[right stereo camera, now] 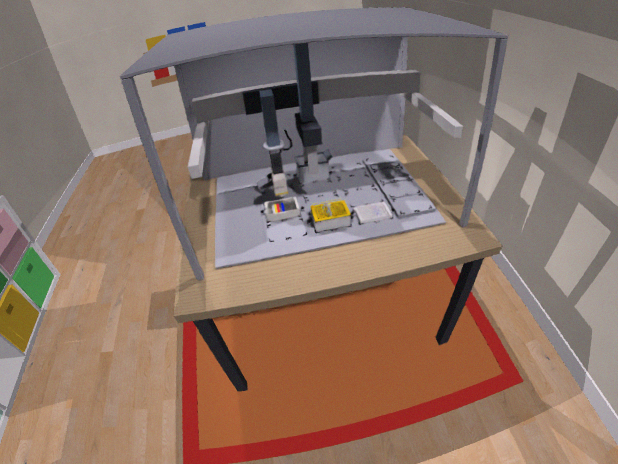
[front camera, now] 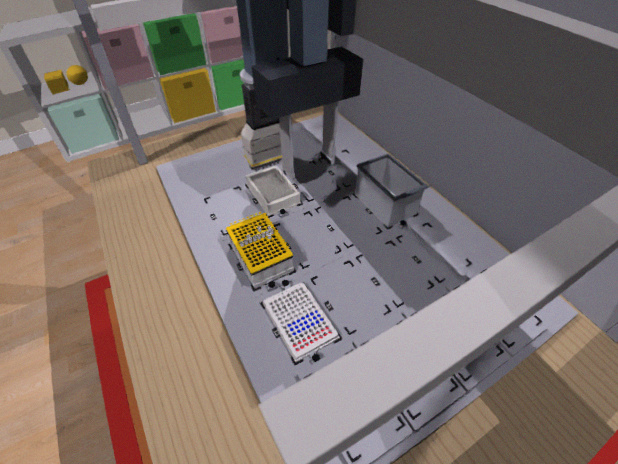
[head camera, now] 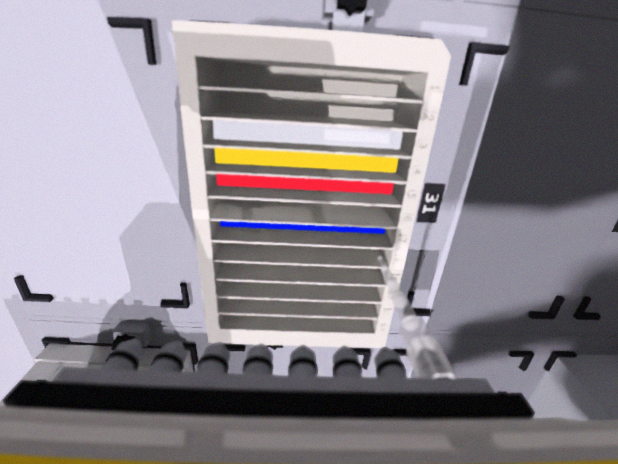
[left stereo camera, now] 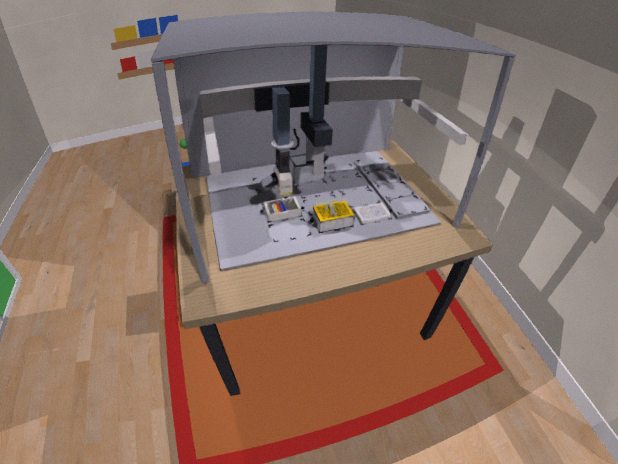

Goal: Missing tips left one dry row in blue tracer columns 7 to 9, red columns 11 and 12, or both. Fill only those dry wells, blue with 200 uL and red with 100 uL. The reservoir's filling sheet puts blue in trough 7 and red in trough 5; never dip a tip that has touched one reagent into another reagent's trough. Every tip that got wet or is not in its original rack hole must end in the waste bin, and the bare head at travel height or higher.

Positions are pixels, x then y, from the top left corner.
Labels:
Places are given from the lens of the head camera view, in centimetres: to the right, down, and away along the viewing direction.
clear tip [head camera: 425, 354]: 2, 2, 6

